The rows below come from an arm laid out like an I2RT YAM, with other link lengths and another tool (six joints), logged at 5 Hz.
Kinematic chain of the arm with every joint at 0, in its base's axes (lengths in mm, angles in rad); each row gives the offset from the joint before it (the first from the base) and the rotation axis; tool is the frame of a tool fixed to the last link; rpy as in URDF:
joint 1: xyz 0 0 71.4 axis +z
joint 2: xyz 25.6 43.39 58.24 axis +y
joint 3: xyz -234.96 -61.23 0 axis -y
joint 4: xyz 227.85 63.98 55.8 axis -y
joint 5: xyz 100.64 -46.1 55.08 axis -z
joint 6: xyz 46.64 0 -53.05 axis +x
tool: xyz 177 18 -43 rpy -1.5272 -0.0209 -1.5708
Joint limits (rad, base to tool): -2.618..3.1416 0..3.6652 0..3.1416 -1.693..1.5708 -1.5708..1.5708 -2.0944..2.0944
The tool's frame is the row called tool.
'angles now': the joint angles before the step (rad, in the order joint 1, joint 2, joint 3, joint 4, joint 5, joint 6). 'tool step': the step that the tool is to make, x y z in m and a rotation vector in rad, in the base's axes. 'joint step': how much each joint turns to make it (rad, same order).
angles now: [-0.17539, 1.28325, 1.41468, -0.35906, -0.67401, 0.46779]
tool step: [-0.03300, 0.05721, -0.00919, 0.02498, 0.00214, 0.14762]
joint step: [0.11500, -0.07694, -0.11215, 0.04400, -0.03725, 0.02170]
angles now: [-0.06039, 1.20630, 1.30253, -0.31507, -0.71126, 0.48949]
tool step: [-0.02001, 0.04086, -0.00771, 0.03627, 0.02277, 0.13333]
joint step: [0.07932, 0.00335, -0.04618, 0.04720, -0.06053, 0.03134]
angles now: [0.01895, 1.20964, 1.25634, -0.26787, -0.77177, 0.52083]
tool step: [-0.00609, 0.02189, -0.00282, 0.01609, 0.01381, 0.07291]
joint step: [0.04539, 0.03278, 0.00354, 0.02630, -0.03052, 0.01439]
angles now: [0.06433, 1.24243, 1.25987, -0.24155, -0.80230, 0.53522]
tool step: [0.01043, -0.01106, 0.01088, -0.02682, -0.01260, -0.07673]
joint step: [-0.00154, -0.00229, 0.06254, -0.06371, 0.07943, -0.01412]
